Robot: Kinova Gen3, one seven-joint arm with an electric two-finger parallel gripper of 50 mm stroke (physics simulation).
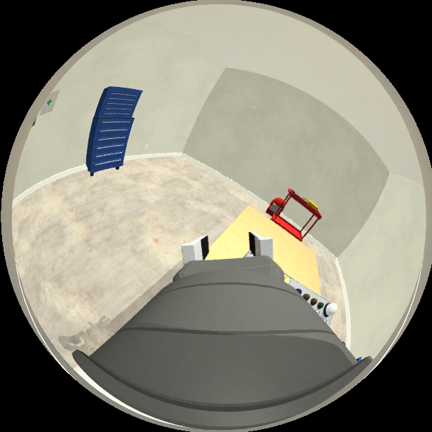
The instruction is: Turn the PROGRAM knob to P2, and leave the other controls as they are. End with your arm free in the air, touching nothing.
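Observation:
Part of the grey control panel (295, 284) shows to the right of my gripper body, which hides the rest. A row of small round lamps, blue, amber-brown and green (320, 305), runs along it, with a white dome (331, 309) at the end. A sliver of the yellow label (286, 279) shows beside the lamps. The PROGRAM knob does not show, so its setting cannot be read. My gripper (228, 242) is open, with nothing between its fingers, and appears raised above the level of the table.
The light wooden table top (285, 250) extends beyond the fingers. A red cart (287, 227) with a yellow item on top stands past its far edge. A tall blue drawer cabinet (110, 132) stands by the wall at upper left. A small blue thing (359, 359) shows at lower right.

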